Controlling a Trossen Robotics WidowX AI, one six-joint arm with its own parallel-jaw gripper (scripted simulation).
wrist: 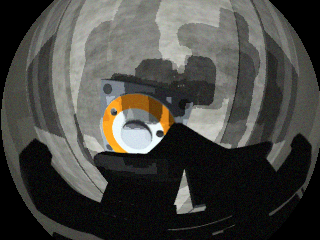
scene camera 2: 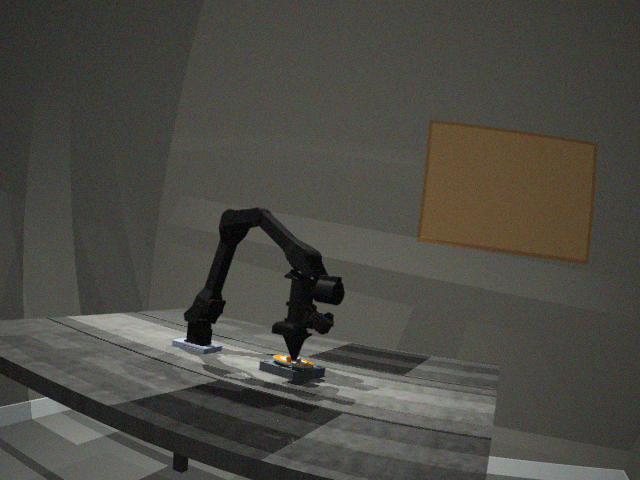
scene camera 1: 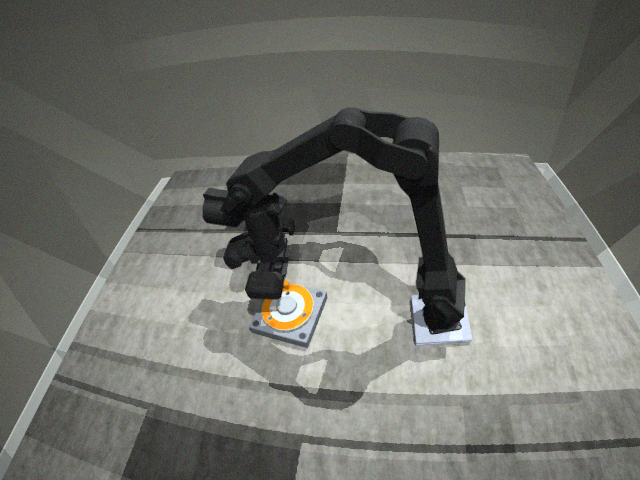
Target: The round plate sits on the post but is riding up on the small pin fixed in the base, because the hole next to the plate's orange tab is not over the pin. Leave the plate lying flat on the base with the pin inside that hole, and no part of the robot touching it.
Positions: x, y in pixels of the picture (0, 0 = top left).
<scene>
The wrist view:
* my gripper: 176, 126
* grey base: 180, 104
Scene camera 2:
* my gripper: 293, 359
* grey base: 290, 372
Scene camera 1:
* my gripper: 280, 282
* grey base: 302, 336
</scene>
